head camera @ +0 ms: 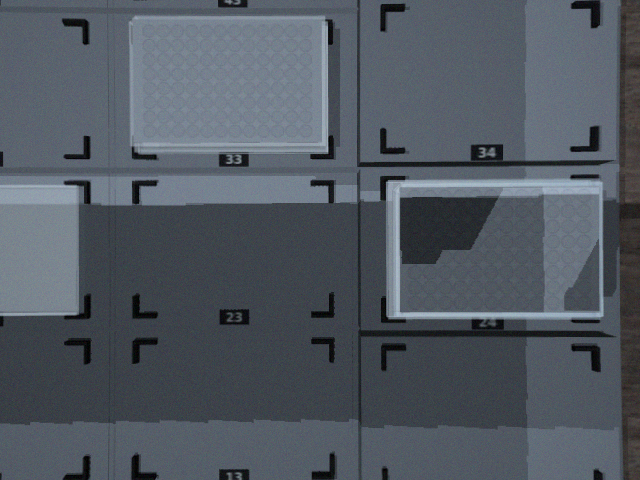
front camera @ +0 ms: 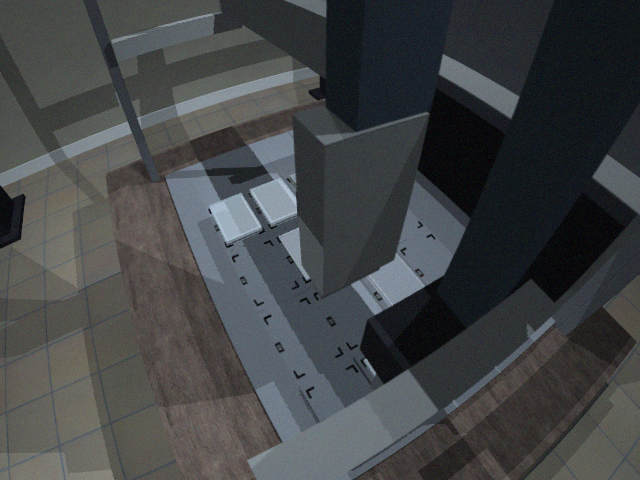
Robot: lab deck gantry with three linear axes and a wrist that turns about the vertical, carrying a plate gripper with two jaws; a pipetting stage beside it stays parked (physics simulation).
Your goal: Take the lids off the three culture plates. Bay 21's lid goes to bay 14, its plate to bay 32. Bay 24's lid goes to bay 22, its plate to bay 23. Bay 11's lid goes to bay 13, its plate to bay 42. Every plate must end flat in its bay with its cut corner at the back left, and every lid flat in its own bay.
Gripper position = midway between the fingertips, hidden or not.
Observation:
I see my gripper (front camera: 413, 375) and a bay 23 (head camera: 197, 243).
The bay 23 also shows in the front camera view (front camera: 350, 307).

